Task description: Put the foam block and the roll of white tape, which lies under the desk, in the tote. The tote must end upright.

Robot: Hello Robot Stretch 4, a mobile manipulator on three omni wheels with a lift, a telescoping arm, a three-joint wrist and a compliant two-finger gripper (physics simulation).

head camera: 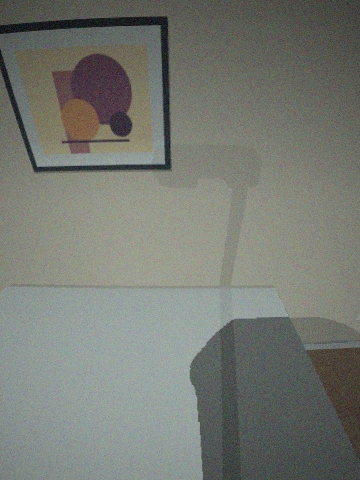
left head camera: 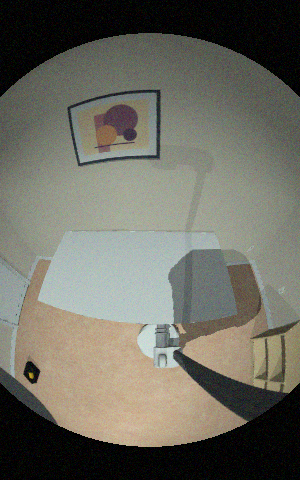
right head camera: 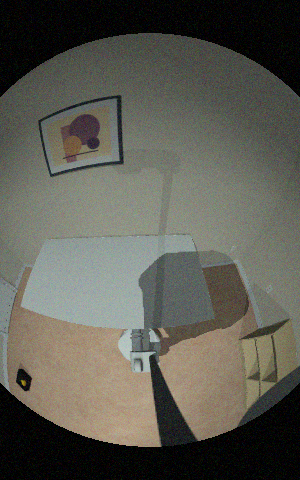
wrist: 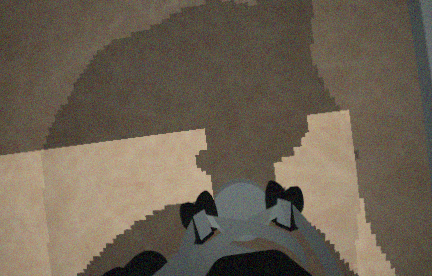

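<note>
My gripper shows at the bottom of the wrist view. Its two black-padded fingertips stand on either side of a pale, rounded thing, the roll of white tape. It is shut on this roll, whose lower part is crossed by the grey finger strips; its hole does not show. The floor lies beyond the fingertips. In the head views the gripper is hidden. The white desk stands against the wall. The foam block and the tote cannot be made out in any view.
The robot's grey arm reaches to the desk's front edge. A pale wooden shelf unit stands at the right. A small black object with a yellow middle lies on the floor at the left.
</note>
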